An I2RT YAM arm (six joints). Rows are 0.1 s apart.
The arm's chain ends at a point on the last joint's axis. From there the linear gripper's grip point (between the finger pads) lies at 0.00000 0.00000 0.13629 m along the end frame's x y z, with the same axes.
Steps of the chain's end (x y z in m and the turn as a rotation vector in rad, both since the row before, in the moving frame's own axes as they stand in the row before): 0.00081 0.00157 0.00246 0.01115 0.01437 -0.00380; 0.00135 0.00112 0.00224 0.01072 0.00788 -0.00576; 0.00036 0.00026 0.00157 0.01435 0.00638 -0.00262; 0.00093 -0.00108 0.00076 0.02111 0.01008 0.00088; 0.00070 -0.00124 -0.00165 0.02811 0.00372 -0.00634; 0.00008 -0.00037 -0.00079 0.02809 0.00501 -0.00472; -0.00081 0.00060 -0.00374 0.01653 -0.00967 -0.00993; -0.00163 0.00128 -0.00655 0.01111 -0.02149 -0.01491; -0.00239 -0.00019 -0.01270 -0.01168 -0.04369 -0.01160
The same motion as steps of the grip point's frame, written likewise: 0.00277 0.00005 0.00244 0.01115 0.01437 -0.00380; 0.00242 -0.00034 0.00223 0.01072 0.00788 -0.00576; 0.00123 -0.00170 0.00155 0.01435 0.00638 -0.00262; 0.00230 -0.00396 0.00072 0.02111 0.01008 0.00088; 0.00119 -0.00507 -0.00170 0.02811 0.00372 -0.00634; 0.00075 -0.00420 -0.00085 0.02809 0.00501 -0.00472; -0.00214 -0.00165 -0.00376 0.01653 -0.00967 -0.00993; -0.00457 -0.00021 -0.00659 0.01111 -0.02149 -0.01491; -0.00833 0.00144 -0.01284 -0.01168 -0.04369 -0.01160
